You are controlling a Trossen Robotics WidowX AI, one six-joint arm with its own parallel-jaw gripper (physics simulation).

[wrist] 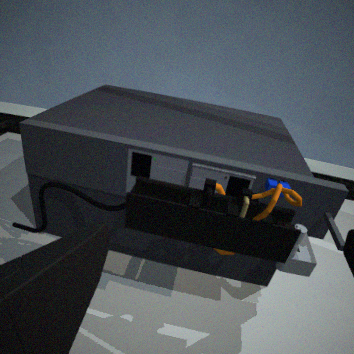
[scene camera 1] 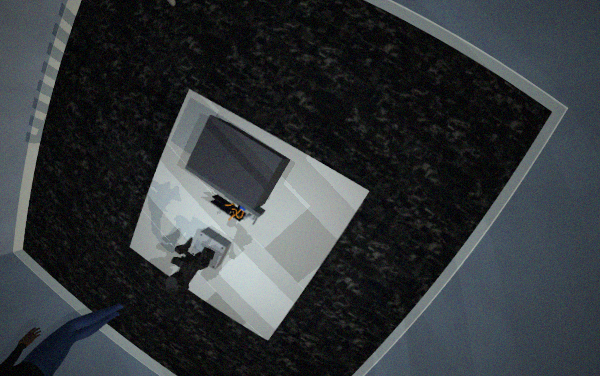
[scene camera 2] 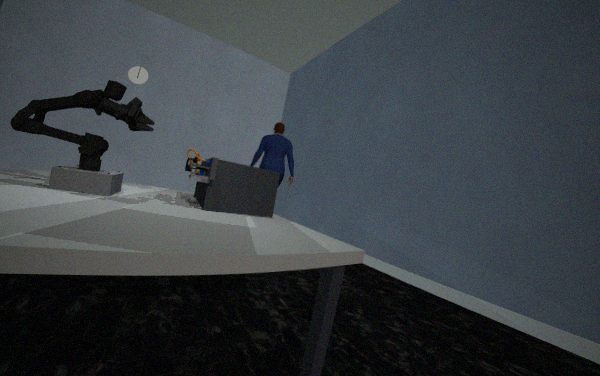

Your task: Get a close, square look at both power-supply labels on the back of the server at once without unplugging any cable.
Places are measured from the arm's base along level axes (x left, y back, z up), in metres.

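Pixels of known places: gripper, between the fingertips: (wrist: 228,238) (scene camera 1: 198,242) (scene camera 2: 153,127); arm's base, origin of its link: (scene camera 1: 209,253) (scene camera 2: 88,169).
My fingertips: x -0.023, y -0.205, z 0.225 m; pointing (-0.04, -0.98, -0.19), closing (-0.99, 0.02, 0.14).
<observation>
For each thing: its middle in the pictures, then the offset to it from my fingertips. "spot": a spot on its surface instead. Level surfaces: height alone.
- white table, height of its surface: dz -0.307 m
- blue plug, middle of its body: (wrist: 270,183) dx -0.114, dy -0.239, dz -0.105 m
- grey hinge bracket, a spot on its surface: (wrist: 302,249) spot: dx -0.168, dy -0.186, dz -0.168 m
The dark grey server (scene camera 1: 235,160) (scene camera 2: 239,190) (wrist: 182,119) stands on the white table (scene camera 1: 321,194) (scene camera 2: 224,246). In the wrist view its rear panel faces me at an angle from above. A black cable-management arm (wrist: 211,226) (scene camera 1: 224,204) hides their lower parts. Orange cables (wrist: 277,200) (scene camera 2: 192,153), a blue plug (wrist: 274,183) and a black power cord (wrist: 70,194) stay plugged in. My gripper (scene camera 2: 149,124) is open and empty, high in the air behind the server.
A small grey box (scene camera 1: 210,242) (scene camera 2: 116,182) sits on the table under my arm (scene camera 1: 192,262). A person in a blue suit (scene camera 2: 274,151) stands beyond the server. A grey hinge bracket (wrist: 302,249) ends the cable arm. A wall clock (scene camera 2: 138,74) hangs behind.
</observation>
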